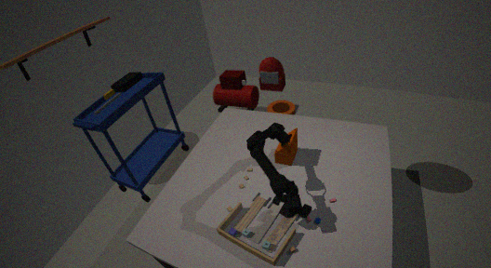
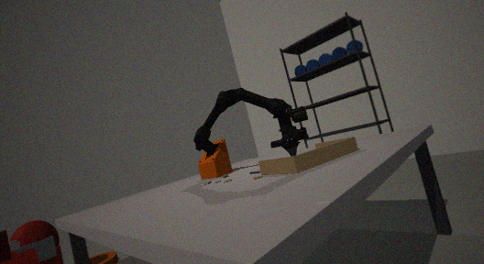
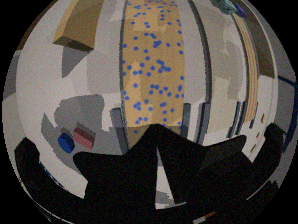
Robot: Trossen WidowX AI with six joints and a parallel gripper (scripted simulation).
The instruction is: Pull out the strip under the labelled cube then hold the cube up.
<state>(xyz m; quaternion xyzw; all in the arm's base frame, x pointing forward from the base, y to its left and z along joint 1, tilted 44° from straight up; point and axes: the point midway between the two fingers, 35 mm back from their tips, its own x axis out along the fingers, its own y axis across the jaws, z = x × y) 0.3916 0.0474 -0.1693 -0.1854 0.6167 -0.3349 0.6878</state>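
My gripper tip is 13 cm to the right of the blue piece.
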